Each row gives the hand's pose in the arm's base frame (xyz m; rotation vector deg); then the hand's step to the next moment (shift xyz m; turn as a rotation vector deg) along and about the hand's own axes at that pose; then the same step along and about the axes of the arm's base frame.
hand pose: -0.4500 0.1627 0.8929 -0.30 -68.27 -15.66
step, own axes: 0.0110 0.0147 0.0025 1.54 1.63 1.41
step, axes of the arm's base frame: 0.0046 0.0123 0.0131 -0.42 1.46 2.17
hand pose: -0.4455 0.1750 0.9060 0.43 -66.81 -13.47
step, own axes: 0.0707 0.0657 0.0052 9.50 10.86 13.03
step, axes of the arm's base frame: 0.0334 0.0514 0.0747 -6.38 10.32 15.19
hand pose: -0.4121 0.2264 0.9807 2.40 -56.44 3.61
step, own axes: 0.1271 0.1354 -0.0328 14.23 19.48 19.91
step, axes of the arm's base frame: 0.0875 0.1415 0.0888 -10.11 18.64 22.99
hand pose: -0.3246 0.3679 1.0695 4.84 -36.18 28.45
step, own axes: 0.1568 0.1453 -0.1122 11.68 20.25 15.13
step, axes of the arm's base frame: 0.1018 0.2187 -0.0095 -9.64 19.32 17.58
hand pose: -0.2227 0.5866 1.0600 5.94 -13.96 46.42
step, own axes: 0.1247 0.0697 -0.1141 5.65 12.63 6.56
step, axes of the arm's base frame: 0.0521 0.1566 -0.0787 -6.59 11.43 7.77
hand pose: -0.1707 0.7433 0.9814 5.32 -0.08 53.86
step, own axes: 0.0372 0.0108 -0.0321 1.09 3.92 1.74
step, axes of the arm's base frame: 0.0120 0.0389 -0.0296 -2.45 3.04 2.09
